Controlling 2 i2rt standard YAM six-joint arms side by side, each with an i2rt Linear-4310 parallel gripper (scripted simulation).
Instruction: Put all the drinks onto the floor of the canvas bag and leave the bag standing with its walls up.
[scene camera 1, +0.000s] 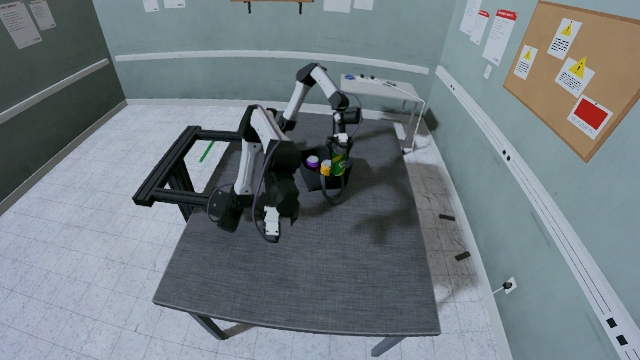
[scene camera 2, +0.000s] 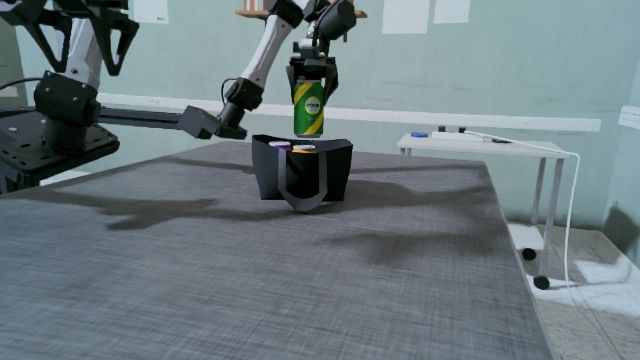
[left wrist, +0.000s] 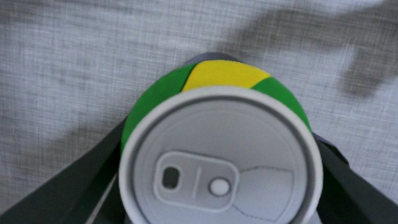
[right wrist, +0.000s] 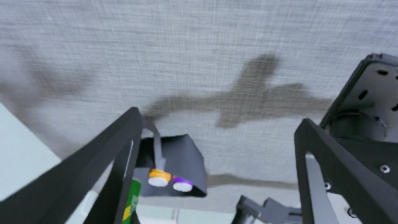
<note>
In view: my left gripper (scene camera 2: 308, 103), my right gripper (scene camera 2: 86, 74) and a black canvas bag (scene camera 2: 303, 179).
The black canvas bag is seen too in scene camera 1 (scene camera 1: 314, 181) and in the right wrist view (right wrist: 178, 156). My left gripper also shows in the left wrist view (left wrist: 213, 118). My right gripper is seen too in the right wrist view (right wrist: 218, 119).
</note>
